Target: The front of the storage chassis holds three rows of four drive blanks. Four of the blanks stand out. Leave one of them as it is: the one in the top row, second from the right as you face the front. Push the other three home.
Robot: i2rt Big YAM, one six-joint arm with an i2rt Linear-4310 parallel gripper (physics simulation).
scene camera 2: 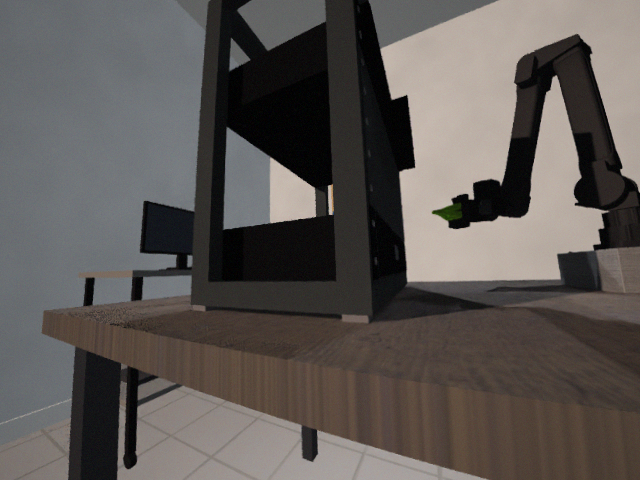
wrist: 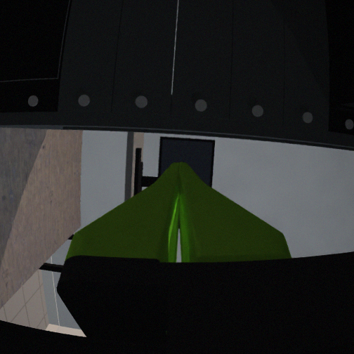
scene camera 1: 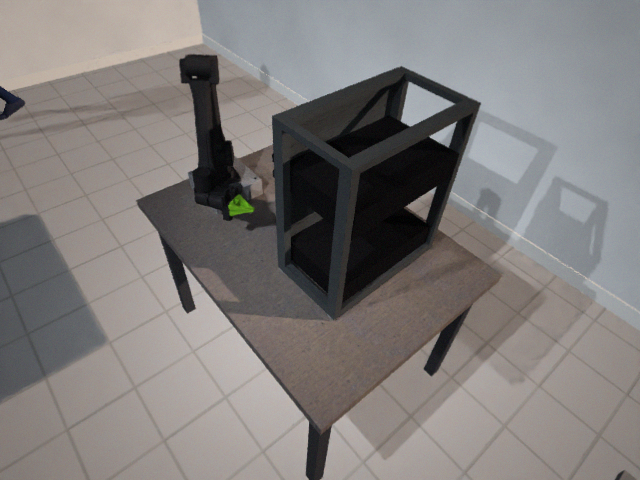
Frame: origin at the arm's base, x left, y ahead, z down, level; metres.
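Where they show: gripper, fingertip midpoint: (scene camera 2: 432, 211) (scene camera 1: 254, 210); arm's base at its link origin: (scene camera 2: 633, 248) (scene camera 1: 223, 179).
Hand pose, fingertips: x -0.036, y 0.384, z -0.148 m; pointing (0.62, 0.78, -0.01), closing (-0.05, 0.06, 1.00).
Things, the pixels of their top centre, and the offset from my fingertips. "*": a spot on its surface instead. Level surfaces: height alone.
- dark storage chassis at its top centre: (scene camera 1: 379, 107) (scene camera 2: 327, 67) dx +0.309, dy +0.177, dz -0.372 m
- black block at a spot on its surface: (scene camera 2: 403, 133) * dx +0.268, dy +0.008, dz -0.131 m
- wooden table at its surface level: dz +0.227 m
The dark storage chassis (scene camera 1: 344, 237) (scene camera 2: 351, 206) stands upright on the table. In scene camera 2, a black block (scene camera 2: 403, 133) juts out from the upper part of its front; I cannot tell which blank or blanks it is. In the wrist view, the chassis front (wrist: 207, 60) fills the top, with thin seams and a row of round dots along its edge. The single blanks and their rows are too dark to tell apart. My gripper (scene camera 1: 252, 208) (scene camera 2: 434, 212) (wrist: 178, 174) has green fingers, shut and empty. It is in front of the chassis, apart from it and lower than the jutting block.
The wooden table (scene camera 1: 289, 330) (scene camera 2: 310, 335) carries the arm's pale base (scene camera 2: 617, 268) and the chassis. A monitor (scene camera 2: 168, 228) (wrist: 187, 155) stands on a separate desk (scene camera 2: 105, 273) behind. In the wrist view, the table surface (wrist: 55, 185) shows at the left.
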